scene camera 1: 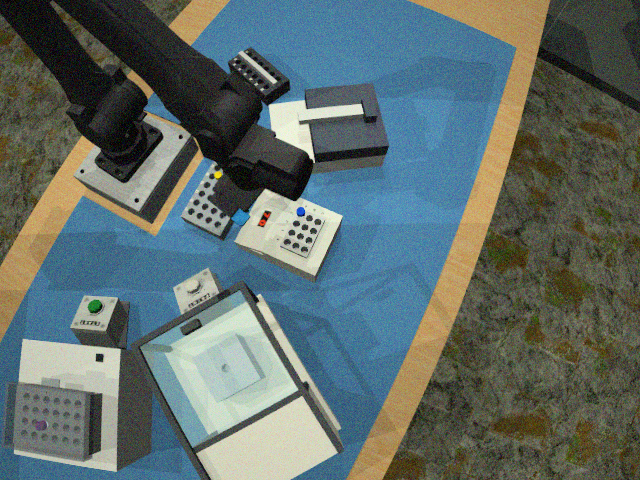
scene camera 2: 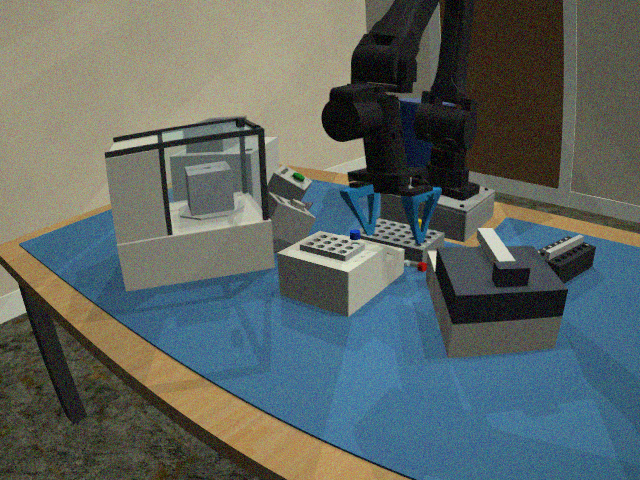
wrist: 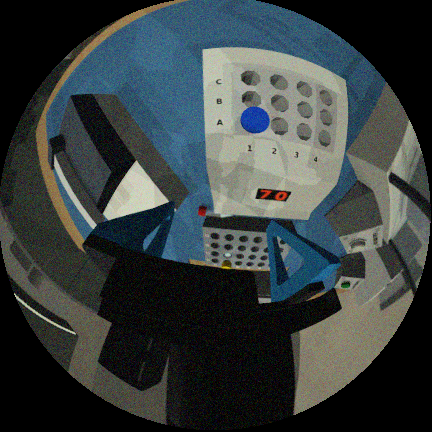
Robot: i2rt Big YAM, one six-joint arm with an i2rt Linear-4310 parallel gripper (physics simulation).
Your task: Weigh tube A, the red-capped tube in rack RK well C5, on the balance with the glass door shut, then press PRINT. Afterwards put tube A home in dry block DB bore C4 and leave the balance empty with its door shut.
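Frame: origin at the arm's base, x right, y up, z back, level; metres.
Seen in the pictures: gripper, between the fingertips: (scene camera 1: 263, 191) (scene camera 2: 394, 238) (wrist: 224, 216); arm's base, origin of its link: (scene camera 1: 130, 150) (scene camera 2: 445, 189).
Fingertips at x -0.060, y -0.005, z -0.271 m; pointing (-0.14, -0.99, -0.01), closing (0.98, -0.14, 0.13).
Note:
Pixels of each thing's top centre, then the offset from my fingertips to it.
- red-capped tube A, centre of its top: (wrist: 214, 215) (scene camera 2: 412, 259) dx -0.013, dy -0.040, dz +0.032 m
- rack RK, centre of its top: (wrist: 246, 252) (scene camera 2: 399, 233) (scene camera 1: 217, 195) dx +0.041, dy -0.024, dz +0.076 m
- dry block, centre of its top: (wrist: 290, 148) (scene camera 2: 344, 237) (scene camera 1: 287, 225) dx +0.034, dy +0.016, dz -0.071 m
- blue-capped tube, centre of its top: (wrist: 255, 119) (scene camera 2: 355, 231) (scene camera 1: 300, 210) dx +0.008, dy +0.034, dz -0.081 m
- balance, centre of its top: (scene camera 1: 211, 367) (scene camera 2: 206, 122) dx +0.266, dy +0.169, dz -0.120 m
- dark-lidded box, centre of its top: (scene camera 2: 494, 239) (wrist: 69, 198) (scene camera 1: 326, 111) dx -0.169, dy +0.048, dz -0.024 m
- black rack, centre of its top: (scene camera 2: 565, 243) (scene camera 1: 257, 66) dx -0.228, dy -0.006, dz +0.173 m
- white-button box, centre of its top: (scene camera 1: 191, 285) (scene camera 2: 296, 198) (wrist: 360, 250) dx +0.199, dy +0.021, dz +0.005 m
- green-button box, centre of its top: (scene camera 1: 92, 306) (scene camera 2: 297, 172) dx +0.326, dy +0.021, dz +0.136 m
- yellow cap, centre of its top: (scene camera 1: 218, 174) dx +0.014, dy +0.001, dz +0.088 m
The red-capped tube A (scene camera 2: 422, 266) (wrist: 202, 211) lies on its side on the mat, beside rack RK (scene camera 1: 206, 226) (scene camera 2: 435, 244) (wrist: 235, 223); the arm hides it in scene camera 1. My gripper (scene camera 2: 394, 238) (wrist: 224, 216) is open and empty, above the rack, with the tube close below in the wrist view. The dry block (scene camera 1: 253, 235) (scene camera 2: 314, 279) (wrist: 220, 165) shows 70 and holds a blue-capped tube (scene camera 1: 300, 211) (scene camera 2: 355, 234) (wrist: 255, 120) at A1; C4 looks empty. The balance (scene camera 1: 268, 439) (scene camera 2: 196, 258) (wrist: 375, 135) has no tube visible; its door state is unclear.
A dark-lidded box (scene camera 1: 346, 136) (scene camera 2: 506, 307) (wrist: 90, 145) stands near the dry block. A black rack (scene camera 1: 276, 91) (scene camera 2: 574, 263) is behind it. A white-button box (scene camera 1: 194, 287) and a green-button box (scene camera 1: 95, 306) (scene camera 2: 298, 176) stand near the balance. A yellow cap (scene camera 1: 218, 174) is in rack RK.

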